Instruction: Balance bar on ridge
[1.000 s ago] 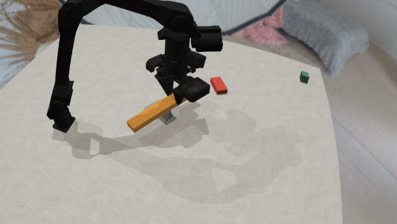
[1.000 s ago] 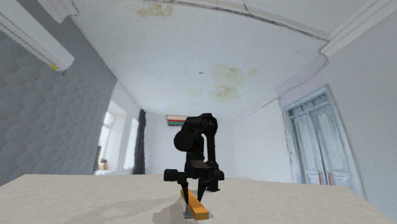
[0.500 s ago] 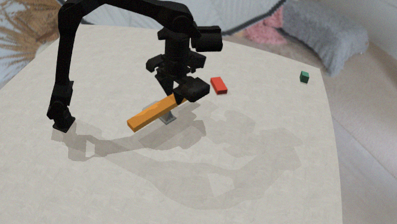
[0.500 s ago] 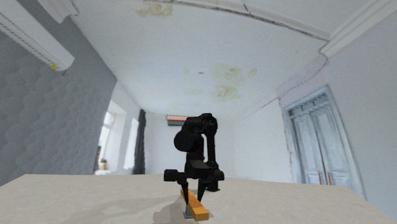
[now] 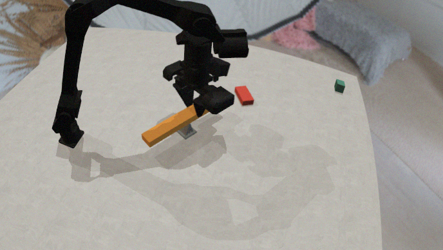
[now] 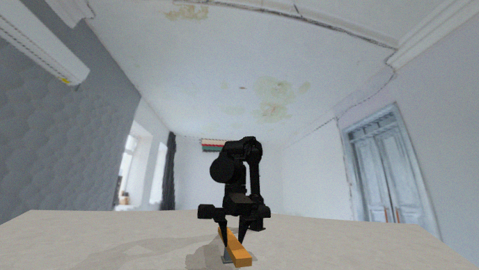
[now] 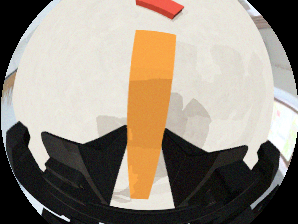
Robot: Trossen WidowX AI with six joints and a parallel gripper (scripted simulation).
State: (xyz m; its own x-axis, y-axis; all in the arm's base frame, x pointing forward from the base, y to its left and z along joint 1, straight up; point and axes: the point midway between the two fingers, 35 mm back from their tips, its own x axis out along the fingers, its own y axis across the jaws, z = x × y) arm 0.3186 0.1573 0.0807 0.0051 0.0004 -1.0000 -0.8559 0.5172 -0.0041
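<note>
My gripper tip is now 2 cm to the left of the orange bar and 1 cm past it. Round my gripper tip: small green cube (42 cm ahead, 34 cm to the left, 3 cm below); then red block (15 cm to the left, 10 cm ahead, 4 cm below).
</note>
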